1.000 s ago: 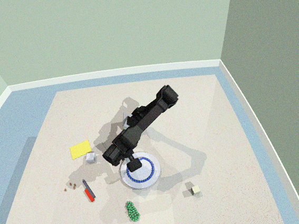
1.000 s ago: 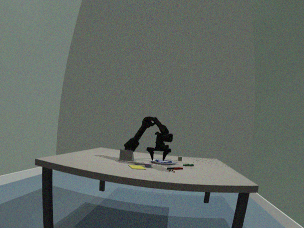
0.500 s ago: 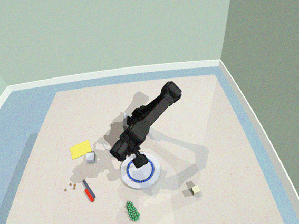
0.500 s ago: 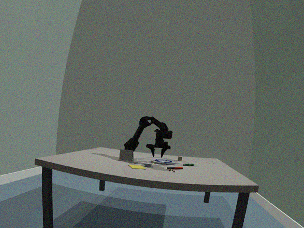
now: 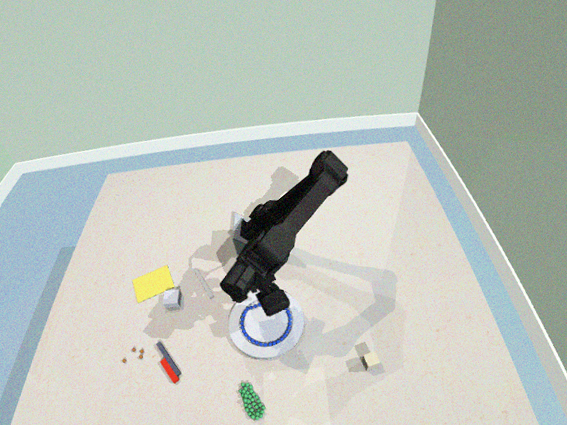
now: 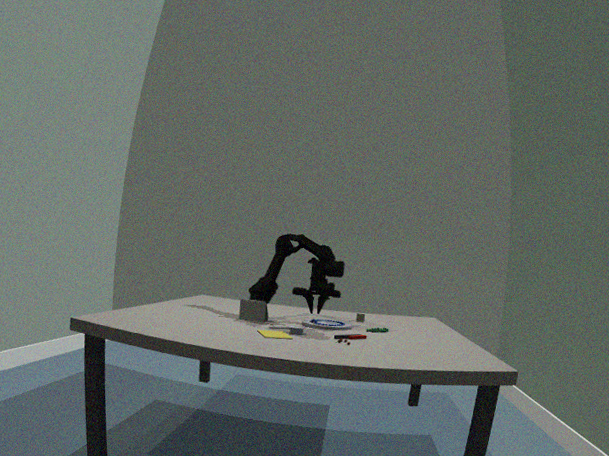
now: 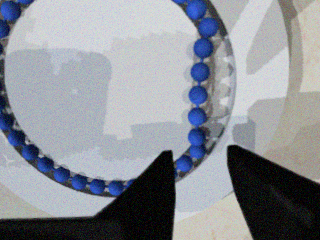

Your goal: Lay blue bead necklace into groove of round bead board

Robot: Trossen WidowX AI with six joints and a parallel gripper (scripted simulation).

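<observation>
Right now the round bead board is 50 mm ahead of my gripper tip and 30 mm below it. From my gripper tip the other things lie so: white cube 10 mm behind, 280 mm to the right, 30 mm below; then grey tool 180 mm ahead, 250 mm to the right, 40 mm below; then stick 80 mm behind, 200 mm to the right, 40 mm below.
</observation>
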